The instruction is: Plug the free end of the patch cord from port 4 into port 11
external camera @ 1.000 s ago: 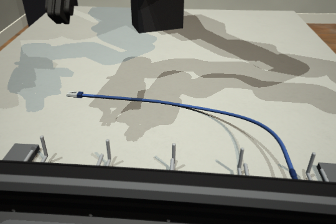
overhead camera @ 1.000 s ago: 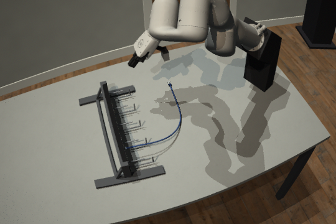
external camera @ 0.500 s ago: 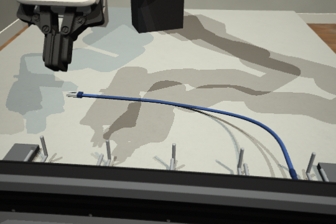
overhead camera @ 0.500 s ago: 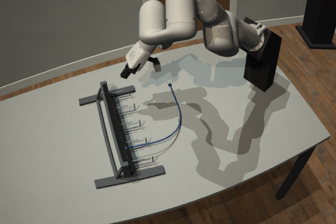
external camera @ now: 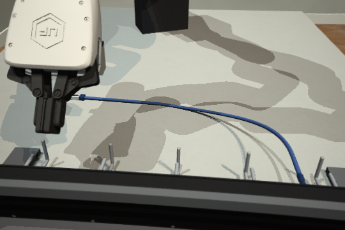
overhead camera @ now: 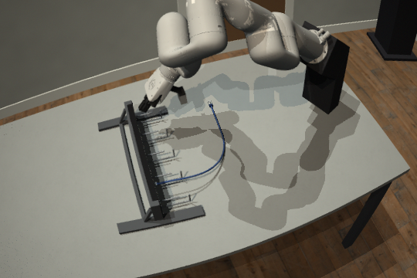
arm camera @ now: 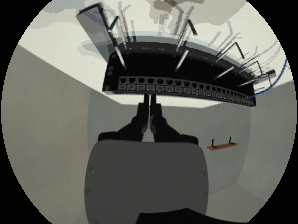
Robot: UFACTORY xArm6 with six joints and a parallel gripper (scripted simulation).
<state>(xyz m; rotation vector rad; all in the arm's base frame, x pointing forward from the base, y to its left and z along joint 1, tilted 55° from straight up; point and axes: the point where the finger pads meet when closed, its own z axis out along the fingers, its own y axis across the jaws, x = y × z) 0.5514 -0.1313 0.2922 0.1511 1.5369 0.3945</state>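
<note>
My hand is 24 cm past the plug, 14 cm to the left of it and 13 cm above it.
</note>
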